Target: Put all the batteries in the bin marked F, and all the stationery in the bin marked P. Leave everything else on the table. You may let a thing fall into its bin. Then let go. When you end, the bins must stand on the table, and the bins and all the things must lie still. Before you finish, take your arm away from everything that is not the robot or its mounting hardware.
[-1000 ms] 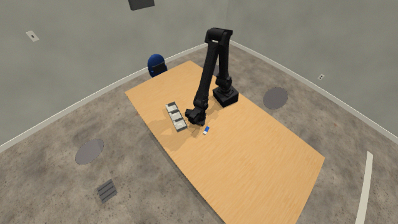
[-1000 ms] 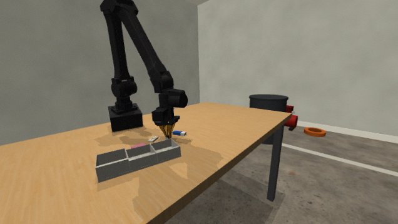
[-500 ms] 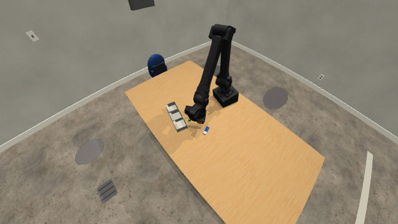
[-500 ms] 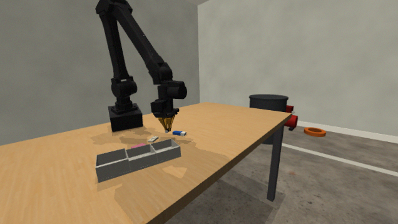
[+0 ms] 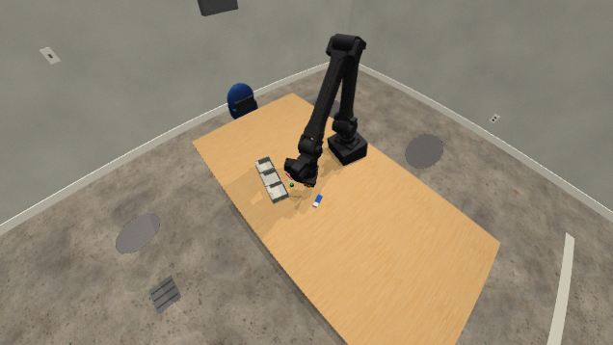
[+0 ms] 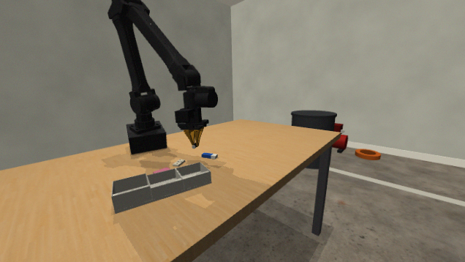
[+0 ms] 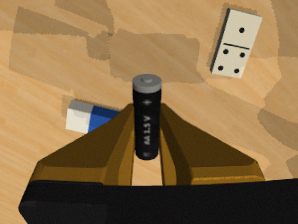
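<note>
Now: hand right at the black battery. From my hand the other things lie so: green ball (30 mm ahead, 90 mm to the right, 60 mm below); blue-and-white eraser (10 mm ahead, 70 mm to the left, 70 mm below); white domino-like piece (50 mm behind, 50 mm to the right, 70 mm below).
</note>
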